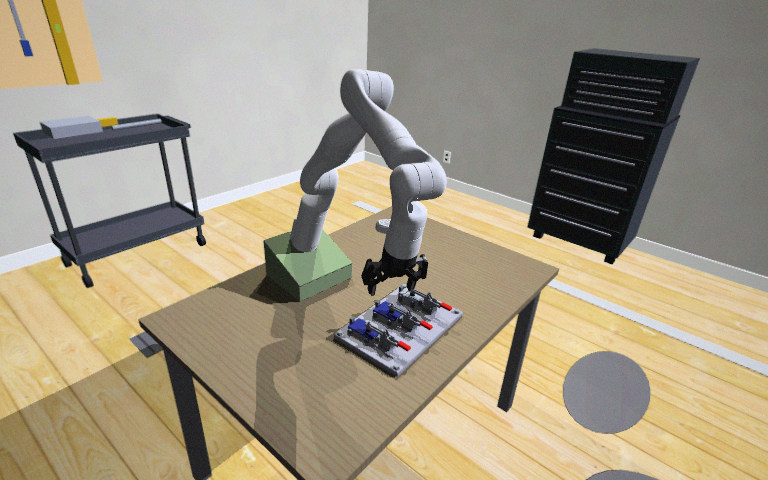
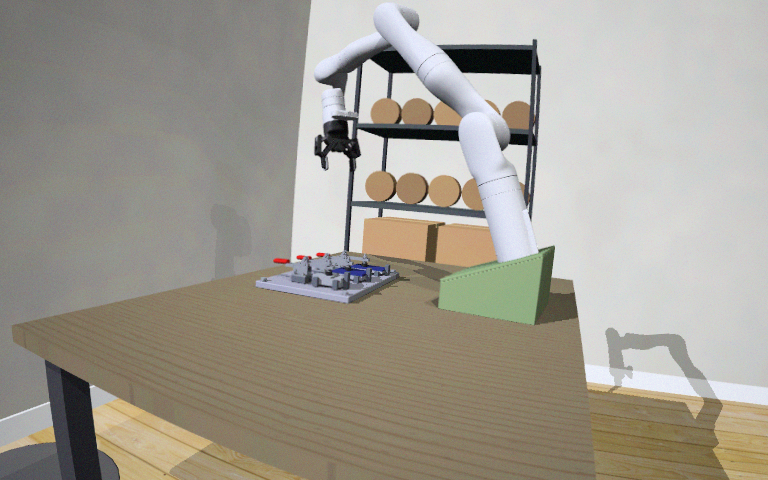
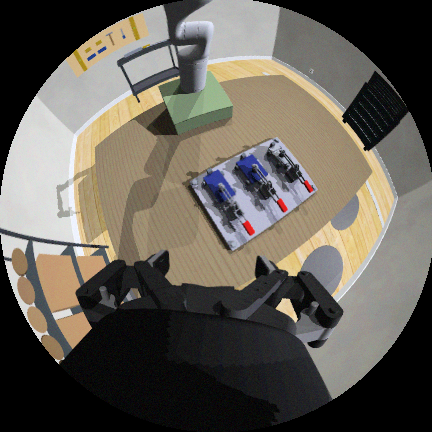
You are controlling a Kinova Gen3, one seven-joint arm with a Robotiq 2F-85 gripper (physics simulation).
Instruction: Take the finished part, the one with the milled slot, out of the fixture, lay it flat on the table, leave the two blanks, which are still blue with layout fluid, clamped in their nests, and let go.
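Frame: origin at the arm's base, x ahead, y left, z up, level; centimetres.
Where they show: gripper, fingertip midpoint: (image 1: 390, 291) (image 2: 339, 170) (image 3: 211, 262); arm's base at its link origin: (image 1: 304, 242) (image 2: 518, 257) (image 3: 192, 84).
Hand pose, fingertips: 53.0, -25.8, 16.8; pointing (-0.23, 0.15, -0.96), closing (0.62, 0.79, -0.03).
Each offset is from my fingertips to the top centre of the thing, as dx, dy, dz. Level surfaces: height alone.
The light grey fixture plate (image 1: 390, 365) (image 2: 305, 290) (image 3: 262, 219) lies on the table and bears three nests with red-handled clamps. One blue blank (image 1: 361, 327) (image 2: 370, 268) (image 3: 218, 184) sits in the end nest, another blue blank @(-13.5, +21.4, -25.1) (image 1: 387, 310) (image 2: 349, 272) (image 3: 250, 167) in the middle nest, with clamp arms over both. The third nest shows a grey part @(-12.4, +32.4, -24.5) (image 1: 407, 296) (image 2: 330, 279) (image 3: 279, 156), mostly hidden among clamp hardware; its slot cannot be made out. My gripper (image 1: 394, 286) (image 2: 338, 168) (image 3: 211, 262) is open and empty, high above table level, fingers pointing down.
The green robot base (image 1: 325, 280) (image 2: 487, 297) (image 3: 205, 120) stands on the table @(dz -28.6) (image 1: 226, 345) (image 2: 339, 384) (image 3: 165, 220) beside the fixture. Red clamp handles stick out on the plate's side away from the base. A shelf rack (image 2: 534, 84), a cart (image 1: 67, 147) and a black cabinet (image 1: 600, 164) stand off the table.
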